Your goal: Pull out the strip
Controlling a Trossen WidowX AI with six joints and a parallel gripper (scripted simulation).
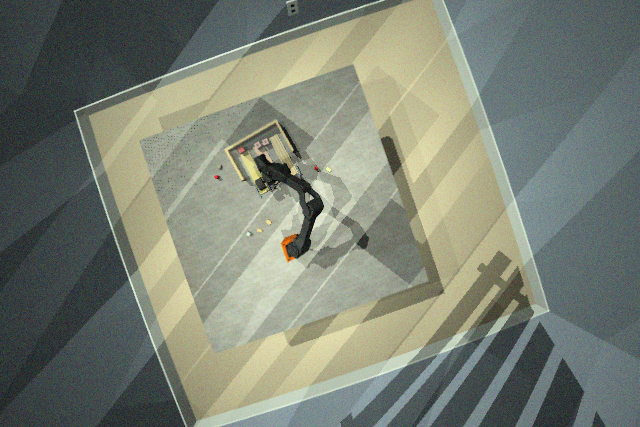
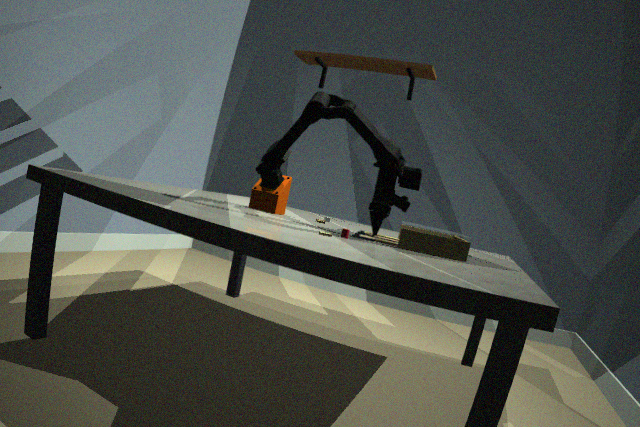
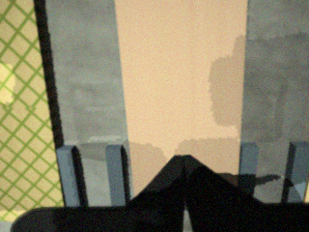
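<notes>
The peach strip is 9 cm ahead of my gripper tip and 2 cm to the left of it.
</notes>
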